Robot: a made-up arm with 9 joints. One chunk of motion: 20 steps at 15 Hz.
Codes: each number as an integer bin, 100 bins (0 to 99) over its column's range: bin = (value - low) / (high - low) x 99, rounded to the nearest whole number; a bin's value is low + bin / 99 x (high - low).
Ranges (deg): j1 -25..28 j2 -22..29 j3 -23..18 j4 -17..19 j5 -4..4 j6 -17..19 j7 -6..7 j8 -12..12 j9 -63..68
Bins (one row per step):
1: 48 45 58 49 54 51 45 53 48
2: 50 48 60 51 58 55 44 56 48
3: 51 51 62 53 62 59 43 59 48
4: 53 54 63 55 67 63 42 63 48
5: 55 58 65 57 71 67 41 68 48
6: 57 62 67 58 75 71 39 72 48
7: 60 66 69 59 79 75 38 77 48
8: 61 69 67 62 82 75 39 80 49
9: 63 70 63 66 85 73 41 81 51
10: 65 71 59 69 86 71 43 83 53
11: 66 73 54 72 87 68 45 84 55
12: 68 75 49 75 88 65 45 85 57
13: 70 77 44 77 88 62 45 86 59
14: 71 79 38 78 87 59 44 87 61
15: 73 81 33 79 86 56 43 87 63
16: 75 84 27 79 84 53 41 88 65
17: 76 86 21 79 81 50 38 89 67
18: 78 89 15 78 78 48 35 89 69
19: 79 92 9 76 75 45 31 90 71
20: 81 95 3 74 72 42 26 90 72
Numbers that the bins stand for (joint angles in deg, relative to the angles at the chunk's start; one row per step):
1: 0.70 1.18 1.02 0.82 0.36 1.55 -0.09 0.85 0.52
2: 1.77 2.73 1.85 1.55 0.69 3.00 -0.22 1.58 0.52
3: 2.30 4.27 2.68 2.27 1.01 4.45 -0.35 2.30 0.52
4: 3.37 5.82 3.09 3.00 1.41 5.91 -0.48 3.27 0.52
5: 4.44 7.88 3.92 3.73 1.74 7.36 -0.62 4.48 0.52
6: 5.52 9.94 4.75 4.09 2.06 8.82 -0.88 5.45 0.52
7: 7.12 12.00 5.58 4.45 2.38 10.27 -1.01 6.67 0.52
8: 7.66 13.55 4.75 5.55 2.63 10.27 -0.88 7.39 1.84
9: 8.73 14.06 3.09 7.00 2.87 9.55 -0.62 7.64 4.48
10: 9.80 14.58 1.43 8.09 2.95 8.82 -0.35 8.12 7.13
11: 10.33 15.61 -0.64 9.18 3.03 7.73 -0.09 8.36 9.78
12: 11.40 16.64 -2.71 10.27 3.11 6.64 -0.09 8.61 12.42
13: 12.47 17.67 -4.78 11.00 3.11 5.55 -0.09 8.85 15.07
14: 13.01 18.70 -7.26 11.36 3.03 4.45 -0.22 9.09 17.72
15: 14.08 19.73 -9.33 11.73 2.95 3.36 -0.35 9.09 20.36
16: 15.15 21.27 -11.82 11.73 2.79 2.27 -0.62 9.33 23.01
17: 15.69 22.30 -14.30 11.73 2.55 1.18 -1.01 9.58 25.66
18: 16.76 23.85 -16.79 11.36 2.30 0.45 -1.40 9.58 28.30
19: 17.29 25.39 -19.27 10.64 2.06 -0.64 -1.93 9.82 30.95
20: 18.36 26.94 -21.76 9.91 1.82 -1.73 -2.59 9.82 32.27

